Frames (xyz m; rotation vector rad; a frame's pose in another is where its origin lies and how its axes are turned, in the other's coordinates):
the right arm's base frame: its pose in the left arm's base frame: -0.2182 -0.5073 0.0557 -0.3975 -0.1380 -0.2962
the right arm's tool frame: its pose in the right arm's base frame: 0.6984 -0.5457 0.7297 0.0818 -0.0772 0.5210
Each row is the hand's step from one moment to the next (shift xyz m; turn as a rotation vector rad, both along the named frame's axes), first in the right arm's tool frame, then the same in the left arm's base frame.
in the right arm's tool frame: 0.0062 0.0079 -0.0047 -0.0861 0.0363 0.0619
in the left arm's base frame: 0.0051 0.0072 -0.0067 -0.1003 0.0317 0.0387
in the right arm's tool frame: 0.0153 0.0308 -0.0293 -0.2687 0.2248 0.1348
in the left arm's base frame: 0.0128 0.0224 -0.0371 -0.3274 0.1816 0.0270
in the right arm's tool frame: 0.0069 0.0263 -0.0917 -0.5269 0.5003 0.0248
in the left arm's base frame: 0.0153 -0.0041 -0.0943 -0.6176 0.3324 -0.1914
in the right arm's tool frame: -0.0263 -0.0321 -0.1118 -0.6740 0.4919 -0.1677
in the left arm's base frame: -0.0014 -0.0722 -0.0949 -0.7281 0.2253 -0.3787
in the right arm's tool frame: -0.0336 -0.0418 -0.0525 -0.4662 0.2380 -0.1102
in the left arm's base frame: -0.0156 -0.0636 -0.0367 -0.4831 0.0645 -0.2205
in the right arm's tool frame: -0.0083 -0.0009 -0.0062 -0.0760 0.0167 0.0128
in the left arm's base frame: -0.0069 -0.0049 -0.0061 -0.0789 0.0004 0.0006
